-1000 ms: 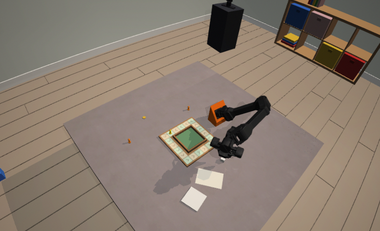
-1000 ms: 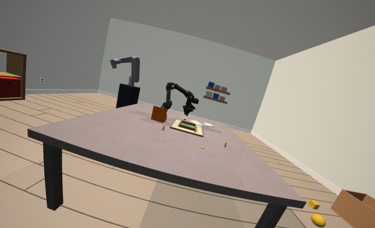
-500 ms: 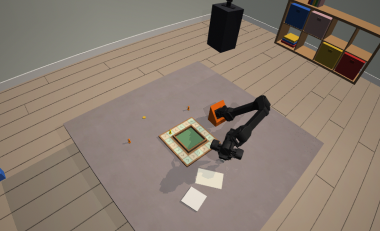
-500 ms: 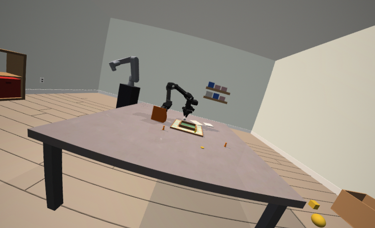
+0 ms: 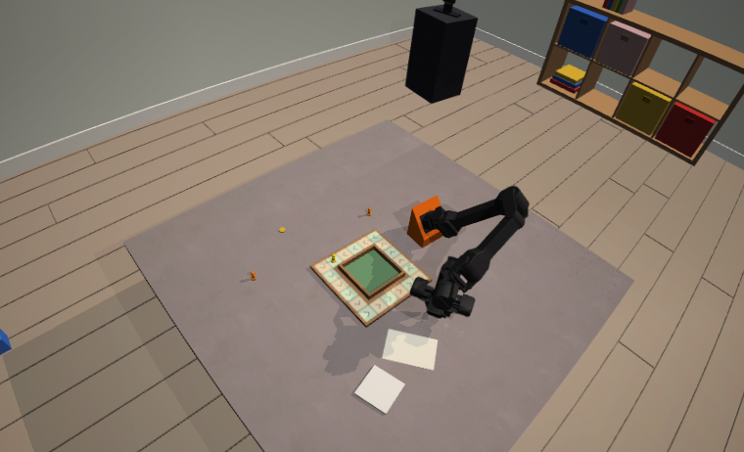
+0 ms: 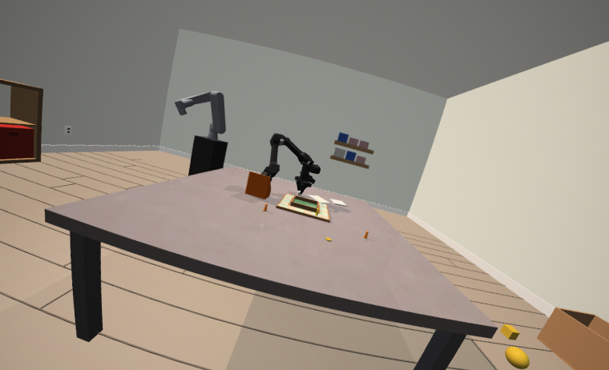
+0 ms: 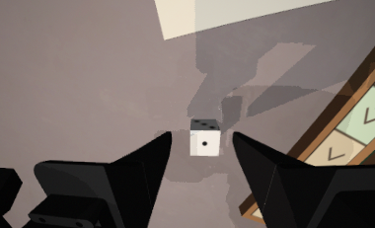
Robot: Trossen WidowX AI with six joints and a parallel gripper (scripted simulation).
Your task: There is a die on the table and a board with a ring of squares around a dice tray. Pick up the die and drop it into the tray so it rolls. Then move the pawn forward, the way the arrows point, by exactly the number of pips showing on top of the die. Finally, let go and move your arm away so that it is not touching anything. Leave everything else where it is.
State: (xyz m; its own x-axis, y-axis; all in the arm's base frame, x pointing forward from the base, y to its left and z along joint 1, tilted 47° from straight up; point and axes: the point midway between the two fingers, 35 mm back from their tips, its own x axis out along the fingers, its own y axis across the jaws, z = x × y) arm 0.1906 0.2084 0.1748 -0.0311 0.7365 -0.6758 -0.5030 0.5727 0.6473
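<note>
Now: the yellow pawn 160 mm ahead of my gripper tip, 350 mm to the right of it and 10 mm above it. Round my gripper tip: green dice tray 80 mm ahead, 240 mm to the right, 10 mm below; then white die right at my gripper tip.
</note>
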